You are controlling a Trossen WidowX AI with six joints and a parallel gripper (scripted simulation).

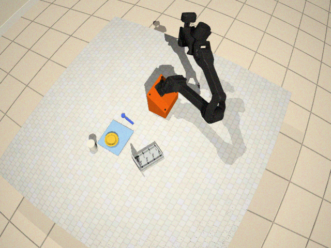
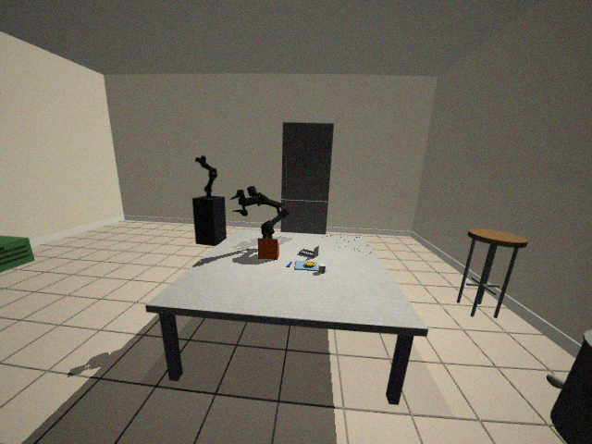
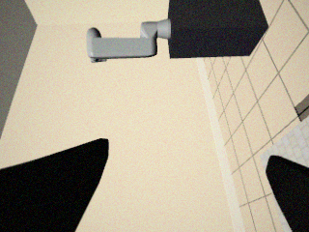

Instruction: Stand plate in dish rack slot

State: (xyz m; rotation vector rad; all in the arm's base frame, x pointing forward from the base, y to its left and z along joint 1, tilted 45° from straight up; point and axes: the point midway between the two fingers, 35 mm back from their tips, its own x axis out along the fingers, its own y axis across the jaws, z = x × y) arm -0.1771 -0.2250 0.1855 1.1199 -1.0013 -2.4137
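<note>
Right now the yellow plate is 570 mm ahead of my gripper tip and 370 mm below it. The rest, counted from my gripper tip: blue spoon 430 mm ahead, 380 mm below, 30 mm to the right; grey dish rack 530 mm ahead, 360 mm below, 200 mm to the left; light blue mat 550 mm ahead, 380 mm below.
</note>
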